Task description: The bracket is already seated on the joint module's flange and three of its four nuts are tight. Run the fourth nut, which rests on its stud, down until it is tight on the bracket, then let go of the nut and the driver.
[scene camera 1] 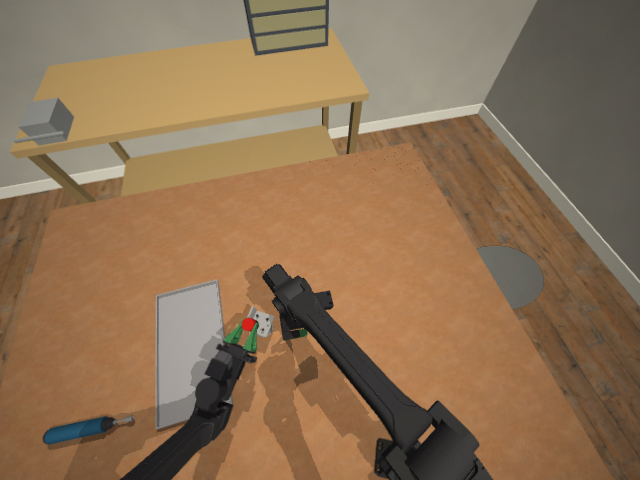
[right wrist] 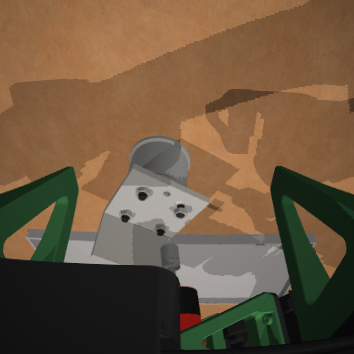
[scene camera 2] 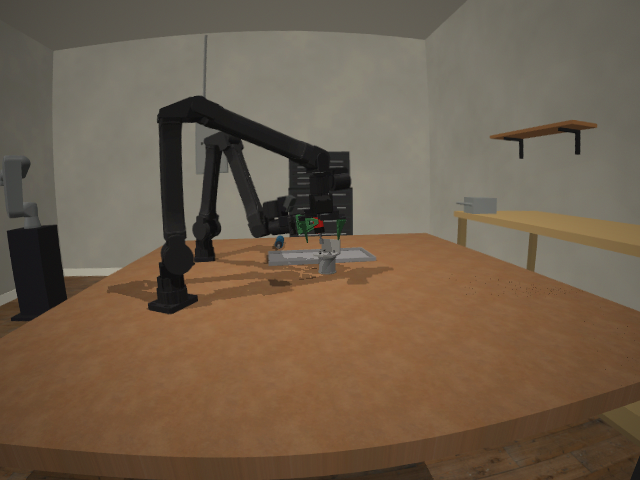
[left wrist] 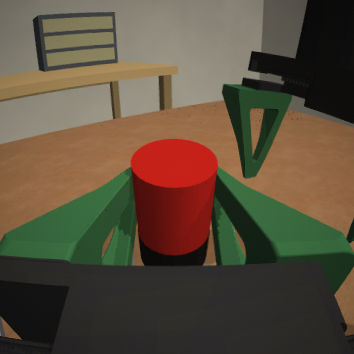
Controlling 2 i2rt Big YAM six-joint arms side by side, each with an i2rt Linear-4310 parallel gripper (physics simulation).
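Observation:
My left gripper and my right gripper are in the pictures, with a blue driver, a bracket, a red driver and a grey joint module. My left gripper also shows in the left wrist view. My right gripper also shows in the left wrist view.

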